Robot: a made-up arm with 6 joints.
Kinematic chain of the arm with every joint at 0, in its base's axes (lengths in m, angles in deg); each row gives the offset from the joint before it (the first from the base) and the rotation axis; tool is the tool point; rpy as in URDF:
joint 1: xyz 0 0 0.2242 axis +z
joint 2: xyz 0 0 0 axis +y
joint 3: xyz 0.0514 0 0.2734 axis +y
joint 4: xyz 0.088 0 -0.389 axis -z
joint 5: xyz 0 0 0 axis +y
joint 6: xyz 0.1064 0 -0.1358 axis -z
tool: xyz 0 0 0 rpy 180 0 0
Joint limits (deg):
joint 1: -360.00..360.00
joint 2: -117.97..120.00
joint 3: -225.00..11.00
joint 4: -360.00..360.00
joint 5: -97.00..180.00
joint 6: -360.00..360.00
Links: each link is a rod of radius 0.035 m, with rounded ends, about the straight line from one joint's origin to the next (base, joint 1, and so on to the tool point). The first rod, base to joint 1, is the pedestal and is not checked.
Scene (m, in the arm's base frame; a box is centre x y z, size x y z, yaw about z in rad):
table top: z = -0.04
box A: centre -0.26 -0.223 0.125 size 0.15 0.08 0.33 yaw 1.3
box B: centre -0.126 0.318 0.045 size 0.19 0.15 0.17 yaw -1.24
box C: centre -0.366 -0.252 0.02 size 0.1 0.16 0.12 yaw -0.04
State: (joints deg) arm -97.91 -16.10 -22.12 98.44 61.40 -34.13
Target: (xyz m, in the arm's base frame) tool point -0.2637 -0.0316 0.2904
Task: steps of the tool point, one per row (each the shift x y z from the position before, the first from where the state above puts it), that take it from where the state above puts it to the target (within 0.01 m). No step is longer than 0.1 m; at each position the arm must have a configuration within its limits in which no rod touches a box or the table.
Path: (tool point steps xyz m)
1: -0.0674 -0.0314 0.0394
2: -0.0697 -0.0142 0.0526
3: -0.0664 0.0050 0.0629
4: -0.0575 0.0250 0.0695
5: -0.0434 0.0433 0.0712
6: -0.0256 0.0579 0.0686
7: -0.0029 0.0866 -0.0372
8: 0.0111 0.0770 -0.0477
9: 0.0204 0.0642 -0.0567
10: 0.0244 0.0499 -0.0639

